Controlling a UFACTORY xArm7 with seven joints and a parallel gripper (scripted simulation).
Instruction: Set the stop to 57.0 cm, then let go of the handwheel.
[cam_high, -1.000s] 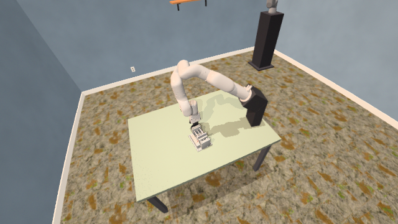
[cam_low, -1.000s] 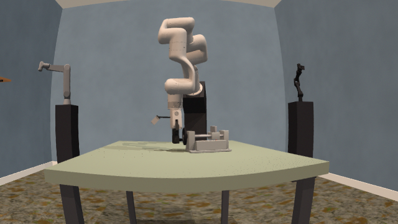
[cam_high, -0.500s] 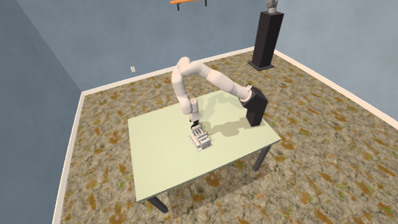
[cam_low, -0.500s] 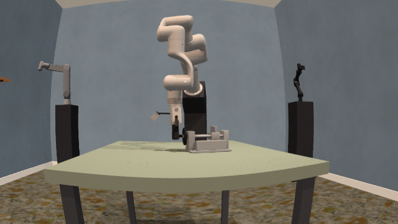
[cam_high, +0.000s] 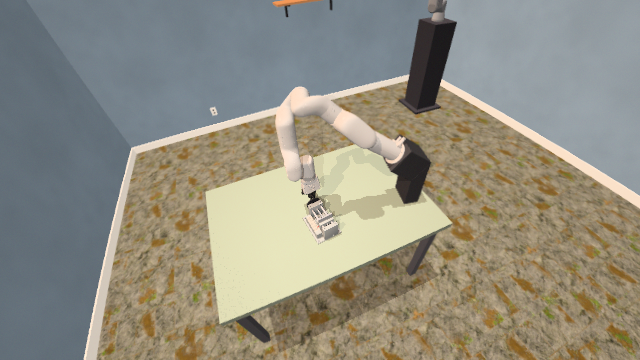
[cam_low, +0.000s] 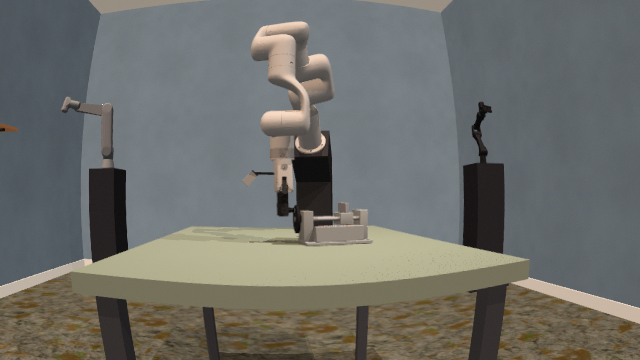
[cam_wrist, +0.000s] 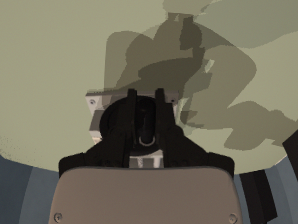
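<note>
Now: the black handwheel 20 mm to the left of my hand and 10 mm below it. From my hand the other things lie so: grey stop block: 190 mm to the left, 10 mm below.
</note>
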